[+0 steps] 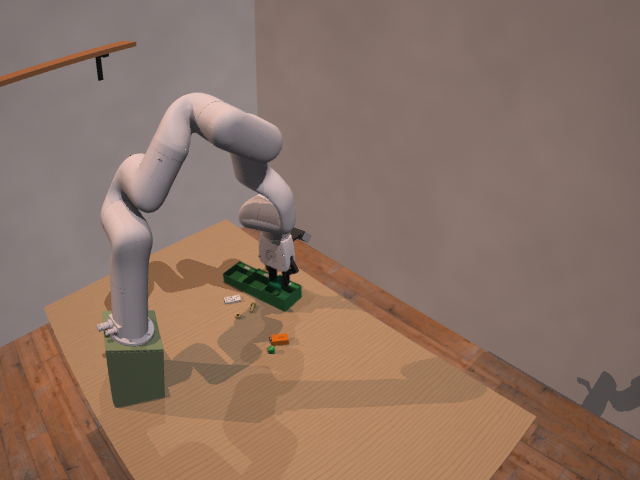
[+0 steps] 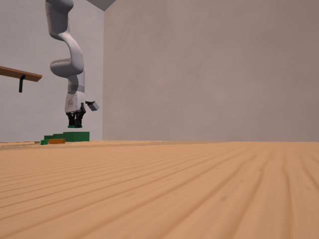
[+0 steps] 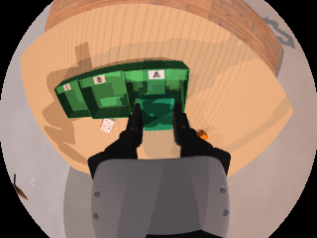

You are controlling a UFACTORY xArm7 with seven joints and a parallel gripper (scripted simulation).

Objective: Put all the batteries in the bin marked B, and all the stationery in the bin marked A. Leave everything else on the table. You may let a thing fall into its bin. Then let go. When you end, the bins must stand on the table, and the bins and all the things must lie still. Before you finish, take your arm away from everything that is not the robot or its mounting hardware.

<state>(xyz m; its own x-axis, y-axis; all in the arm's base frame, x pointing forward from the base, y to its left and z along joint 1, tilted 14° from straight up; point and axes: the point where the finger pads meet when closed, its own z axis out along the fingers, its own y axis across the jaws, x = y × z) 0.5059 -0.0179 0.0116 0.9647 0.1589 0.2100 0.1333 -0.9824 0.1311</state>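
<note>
My hand is 140 mm past the orange block, 120 mm to the left of it and 80 mm above it. Also, from my hand: white flat thing: 100 mm behind, 110 mm to the left, 80 mm below; tray: 80 mm to the left, 70 mm below; flat green block: 20 mm below.
</note>
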